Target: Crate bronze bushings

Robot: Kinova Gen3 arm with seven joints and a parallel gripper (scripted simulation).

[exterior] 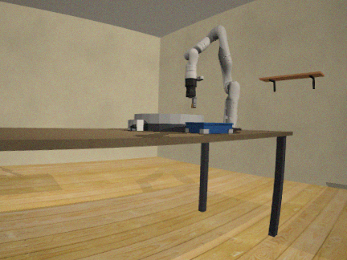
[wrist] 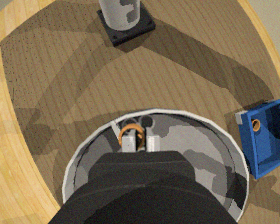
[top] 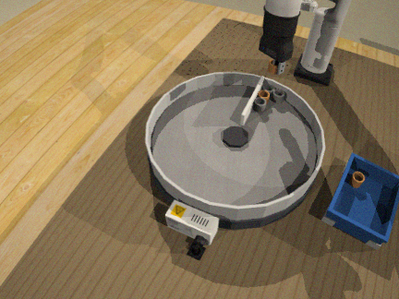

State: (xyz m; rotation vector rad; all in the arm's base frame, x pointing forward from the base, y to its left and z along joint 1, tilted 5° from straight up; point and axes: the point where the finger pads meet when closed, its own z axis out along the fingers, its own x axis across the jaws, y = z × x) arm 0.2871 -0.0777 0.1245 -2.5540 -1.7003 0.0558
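My gripper is now 19 cm short of the blue crate, 31 cm to the right of it and 14 cm above it. From my hand the other things lie so: turning table (17 cm ahead, 4 cm to the right, 11 cm below).
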